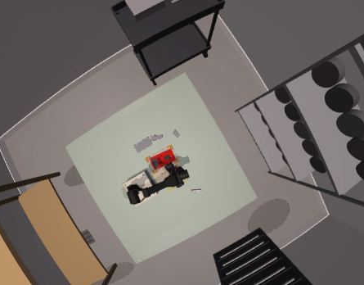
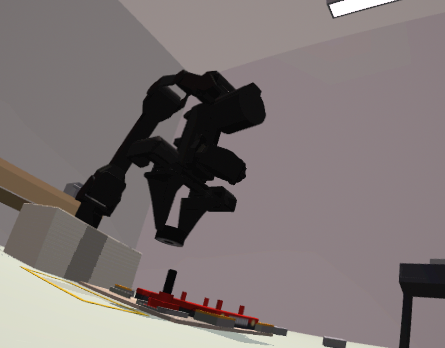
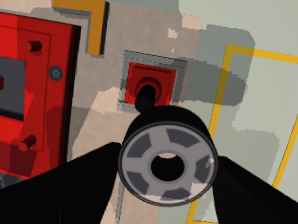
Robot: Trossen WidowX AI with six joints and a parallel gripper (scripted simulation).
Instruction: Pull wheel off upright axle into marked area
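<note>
Right now the axle is 70 mm below my gripper tip, 10 mm to the left of it and 10 mm ahead of it. From my gripper tip the other things lie so: wheel right at my gripper tip.
</note>
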